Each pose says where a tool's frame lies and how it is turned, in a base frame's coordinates. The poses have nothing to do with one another.
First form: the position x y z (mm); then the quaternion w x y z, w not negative.
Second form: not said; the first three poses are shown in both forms.
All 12 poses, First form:
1: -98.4, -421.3, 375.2, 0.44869, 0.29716, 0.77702, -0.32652
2: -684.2, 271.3, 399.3, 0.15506, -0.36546, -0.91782, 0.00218
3: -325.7, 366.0, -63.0, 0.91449, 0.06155, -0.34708, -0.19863
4: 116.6, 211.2, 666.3, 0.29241, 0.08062, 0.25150, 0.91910
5: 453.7, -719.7, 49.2, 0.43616, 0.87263, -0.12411, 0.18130
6: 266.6, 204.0, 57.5, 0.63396, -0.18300, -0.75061, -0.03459
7: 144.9, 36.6, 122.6, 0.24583, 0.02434, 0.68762, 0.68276
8: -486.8, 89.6, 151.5, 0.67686, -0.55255, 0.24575, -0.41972
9: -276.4, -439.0, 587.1, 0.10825, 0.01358, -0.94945, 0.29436
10: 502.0, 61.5, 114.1, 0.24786, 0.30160, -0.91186, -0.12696
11: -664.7, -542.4, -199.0, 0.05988, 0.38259, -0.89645, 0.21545
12: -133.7, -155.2, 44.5, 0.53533, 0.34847, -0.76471, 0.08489
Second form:
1: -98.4, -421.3, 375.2, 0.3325, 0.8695, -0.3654, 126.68
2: -684.2, 271.3, 399.3, -0.3699, -0.9291, 0.0022, 162.16
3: -325.7, 366.0, -63.0, 0.1521, -0.8578, -0.4909, 47.73
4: 116.6, 211.2, 666.3, 0.0843, 0.2630, 0.9611, 146.00
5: 453.7, -719.7, 49.2, 0.9697, -0.1379, 0.2015, 128.28
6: 266.6, 204.0, 57.5, -0.2366, -0.9706, -0.0447, 101.31
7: 144.9, 36.6, 122.6, 0.0251, 0.7094, 0.7044, 151.54
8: -486.8, 89.6, 151.5, -0.7506, 0.3338, -0.5702, 94.80
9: -276.4, -439.0, 587.1, 0.0137, -0.9551, 0.2961, 167.57
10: 502.0, 61.5, 114.1, 0.3113, -0.9412, -0.1310, 151.30
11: -664.7, -542.4, -199.0, 0.3833, -0.8981, 0.2158, 173.13
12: -133.7, -155.2, 44.5, 0.4126, -0.9054, 0.1005, 115.27
